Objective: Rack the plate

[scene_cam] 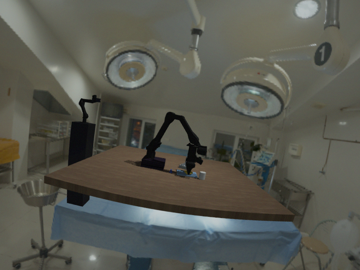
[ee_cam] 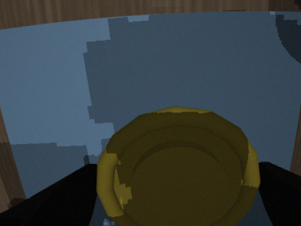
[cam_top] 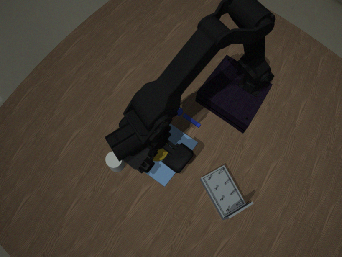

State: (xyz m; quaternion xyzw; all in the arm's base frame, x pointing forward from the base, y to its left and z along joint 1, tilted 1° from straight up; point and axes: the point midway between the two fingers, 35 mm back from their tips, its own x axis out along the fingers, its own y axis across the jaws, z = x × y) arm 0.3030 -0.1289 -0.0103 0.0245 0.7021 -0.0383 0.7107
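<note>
Right now the light blue mat is 10 mm to the left of my gripper tip, 10 mm below it and 10 mm behind it. Also, from my gripper tip: yellow plate 10 mm above; white cup 90 mm ahead, 70 mm to the right, 20 mm above; blue spoon 130 mm behind, 10 mm to the left.
</note>
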